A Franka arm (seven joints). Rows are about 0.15 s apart.
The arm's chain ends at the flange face. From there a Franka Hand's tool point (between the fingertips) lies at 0.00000 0.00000 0.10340 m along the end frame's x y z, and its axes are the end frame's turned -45 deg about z.
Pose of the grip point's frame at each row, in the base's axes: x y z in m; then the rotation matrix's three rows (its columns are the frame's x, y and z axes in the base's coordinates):
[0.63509 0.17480 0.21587], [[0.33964 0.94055 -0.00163], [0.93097 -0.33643 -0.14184], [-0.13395 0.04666 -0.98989]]
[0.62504 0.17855 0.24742], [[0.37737 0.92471 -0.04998], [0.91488 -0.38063 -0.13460], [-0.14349 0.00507 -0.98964]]
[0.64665 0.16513 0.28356], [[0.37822 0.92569 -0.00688], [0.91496 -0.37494 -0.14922], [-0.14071 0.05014 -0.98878]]
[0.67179 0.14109 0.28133], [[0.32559 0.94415 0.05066], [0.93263 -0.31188 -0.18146], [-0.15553 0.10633 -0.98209]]
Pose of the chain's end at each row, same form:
[0.63526 0.18947 0.31822], [[0.90523 0.42491 -0.00163], [0.42040 -0.89619 -0.14184], [-0.06172 0.12771 -0.98989]]
[0.63021 0.19247 0.34975], [[0.92071 0.38703 -0.04998], [0.37777 -0.91606 -0.13460], [-0.09788 0.10505 -0.98964]]
[0.64736 0.18056 0.38580], [[0.92200 0.38712 -0.00688], [0.38185 -0.91210 -0.14922], [-0.06404 0.13495 -0.98878]]
[0.66655 0.15985 0.38288], [[0.89784 0.43739 0.05066], [0.43894 -0.88000 -0.18146], [-0.03479 0.18516 -0.98209]]

